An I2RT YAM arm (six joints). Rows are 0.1 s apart.
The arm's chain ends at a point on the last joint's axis. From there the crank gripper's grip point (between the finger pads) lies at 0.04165 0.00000 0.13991 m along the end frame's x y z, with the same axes.
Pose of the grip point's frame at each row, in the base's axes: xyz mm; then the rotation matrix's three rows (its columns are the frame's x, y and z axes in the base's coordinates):
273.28, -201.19, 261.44; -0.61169, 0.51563, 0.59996; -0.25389, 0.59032, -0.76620; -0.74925, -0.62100, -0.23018
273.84, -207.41, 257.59; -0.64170, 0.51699, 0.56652; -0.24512, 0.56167, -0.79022; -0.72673, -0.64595, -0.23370
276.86, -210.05, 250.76; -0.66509, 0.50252, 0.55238; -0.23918, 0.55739, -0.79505; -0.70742, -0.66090, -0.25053
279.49, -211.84, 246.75; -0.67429, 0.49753, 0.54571; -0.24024, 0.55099, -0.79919; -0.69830, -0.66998, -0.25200
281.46, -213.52, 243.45; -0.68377, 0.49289, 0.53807; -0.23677, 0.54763, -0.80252; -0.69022, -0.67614, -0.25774
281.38, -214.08, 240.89; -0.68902, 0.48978, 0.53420; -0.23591, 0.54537, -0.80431; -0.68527, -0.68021, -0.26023
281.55, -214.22, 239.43; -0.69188, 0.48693, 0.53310; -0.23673, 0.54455, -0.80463; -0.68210, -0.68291, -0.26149
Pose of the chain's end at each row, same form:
214.82, -83.42, 324.85; -0.61169, 0.51563, 0.59996; -0.25389, 0.59032, -0.76620; -0.74925, -0.62100, -0.23018
221.30, -86.64, 320.56; -0.64170, 0.51699, 0.56652; -0.24512, 0.56167, -0.79022; -0.72673, -0.64595, -0.23370
227.28, -88.85, 315.28; -0.66509, 0.50252, 0.55238; -0.23918, 0.55739, -0.79505; -0.70742, -0.66090, -0.25053
231.22, -90.02, 311.09; -0.67429, 0.49753, 0.54571; -0.24024, 0.55099, -0.79919; -0.69830, -0.66998, -0.25200
234.66, -91.38, 308.26; -0.68377, 0.49289, 0.53807; -0.23677, 0.54763, -0.80252; -0.69022, -0.67614, -0.25774
235.34, -91.72, 305.84; -0.68902, 0.48978, 0.53420; -0.23591, 0.54537, -0.80431; -0.68527, -0.68021, -0.26023
235.78, -91.78, 304.42; -0.69188, 0.48693, 0.53310; -0.23673, 0.54455, -0.80463; -0.68210, -0.68291, -0.26149

